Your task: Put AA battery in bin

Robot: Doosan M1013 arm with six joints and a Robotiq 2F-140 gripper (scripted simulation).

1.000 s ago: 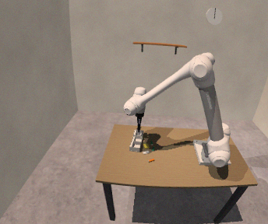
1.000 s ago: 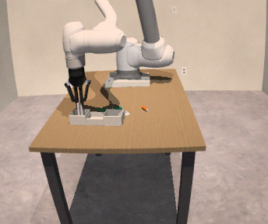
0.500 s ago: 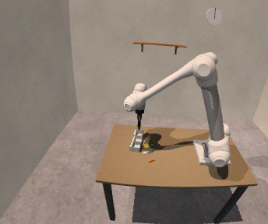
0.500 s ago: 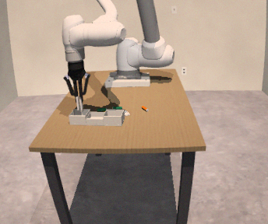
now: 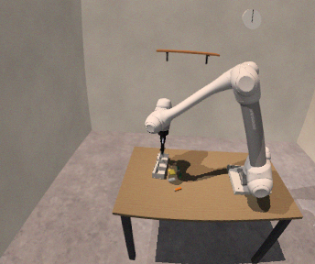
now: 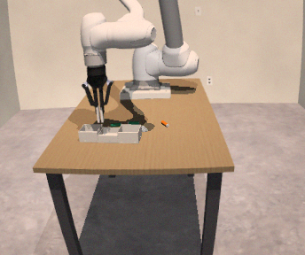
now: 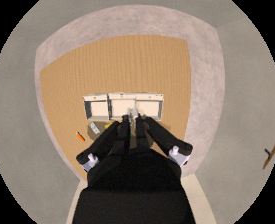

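My gripper is now 9 cm above the grey bin row and 3 cm to the right of it. Also, from my hand: small white piece (16 cm to the left, 10 cm below, 8 cm behind); then green AA battery (15 cm behind, 11 cm to the left, 10 cm below); then yellow block (10 cm below, 8 cm to the left, 8 cm behind).
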